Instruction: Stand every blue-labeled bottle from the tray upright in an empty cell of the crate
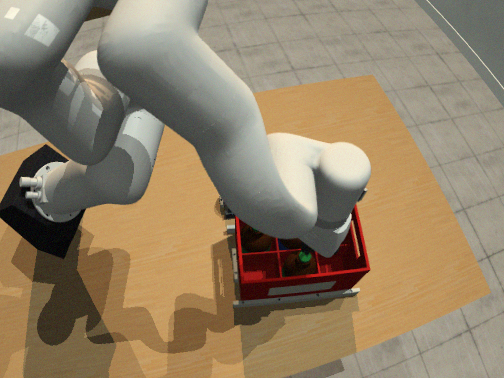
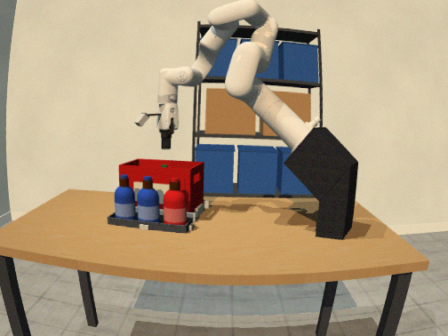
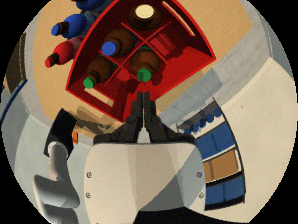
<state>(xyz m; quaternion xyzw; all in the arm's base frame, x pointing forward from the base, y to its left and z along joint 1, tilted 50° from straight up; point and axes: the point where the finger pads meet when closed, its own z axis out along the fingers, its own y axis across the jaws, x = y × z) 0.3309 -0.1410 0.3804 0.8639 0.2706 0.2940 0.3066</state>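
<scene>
The red-labeled bottle is 260 mm to the left of my hand, 160 mm below it and 20 mm behind it. Round my hand: red crate 160 mm below, 40 mm to the left, 20 mm ahead; dark tray 230 mm to the left, 230 mm below, 70 mm ahead.
</scene>
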